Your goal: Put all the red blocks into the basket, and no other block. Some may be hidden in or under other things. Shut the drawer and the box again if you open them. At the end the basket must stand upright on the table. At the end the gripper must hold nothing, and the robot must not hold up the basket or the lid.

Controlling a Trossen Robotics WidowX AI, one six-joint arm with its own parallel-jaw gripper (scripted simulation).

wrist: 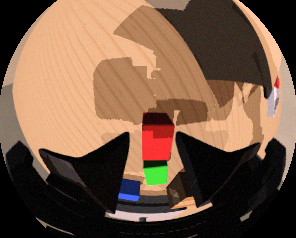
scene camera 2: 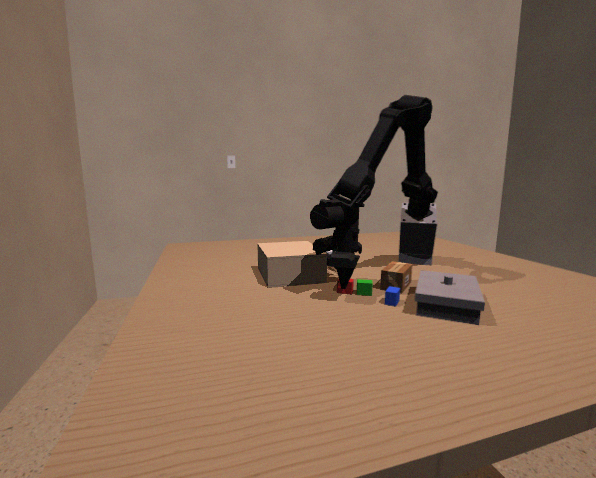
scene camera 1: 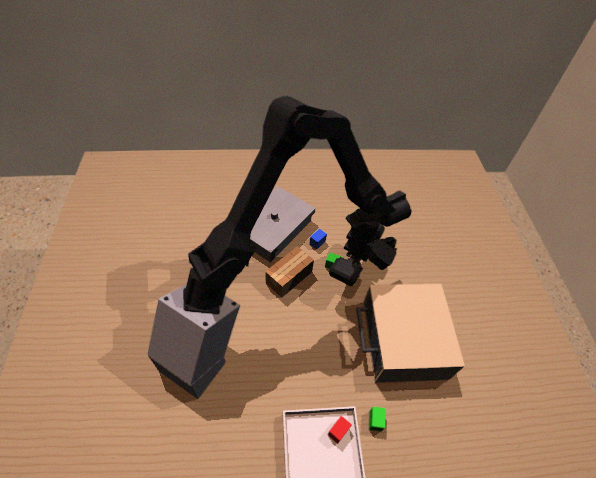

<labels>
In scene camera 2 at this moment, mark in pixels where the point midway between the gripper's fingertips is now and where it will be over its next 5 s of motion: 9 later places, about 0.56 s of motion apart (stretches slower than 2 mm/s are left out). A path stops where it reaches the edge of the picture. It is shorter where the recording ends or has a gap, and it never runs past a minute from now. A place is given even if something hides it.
My gripper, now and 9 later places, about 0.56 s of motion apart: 345, 285; 345, 290; 345, 284; 347, 261; 346, 243; 321, 234; 307, 227; 310, 222; 316, 222; 317, 239
</labels>
